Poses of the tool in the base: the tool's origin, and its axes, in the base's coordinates. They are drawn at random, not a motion.
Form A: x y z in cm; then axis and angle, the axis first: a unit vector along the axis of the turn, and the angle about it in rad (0 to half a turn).
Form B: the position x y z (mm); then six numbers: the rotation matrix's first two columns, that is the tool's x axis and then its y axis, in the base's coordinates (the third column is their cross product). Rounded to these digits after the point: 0 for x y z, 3 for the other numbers.
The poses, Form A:
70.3 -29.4 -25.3 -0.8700 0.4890 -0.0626 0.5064
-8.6 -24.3 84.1 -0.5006 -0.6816 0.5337 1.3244
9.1 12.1 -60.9 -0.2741 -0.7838 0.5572 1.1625
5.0 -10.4 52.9 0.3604 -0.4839 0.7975 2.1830
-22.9 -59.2 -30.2 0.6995 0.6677 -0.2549 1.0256
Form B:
703 -294 -253 0.969 -0.084 -0.230 -0.023 0.905 -0.426
-86 -243 841 0.433 0.776 0.459 -0.260 0.595 -0.761
91 121 -609 0.442 0.641 0.627 -0.382 0.767 -0.515
50 -104 529 -0.370 0.378 0.849 -0.927 -0.206 -0.313
-229 -592 -302 0.754 0.007 -0.657 0.443 0.733 0.516

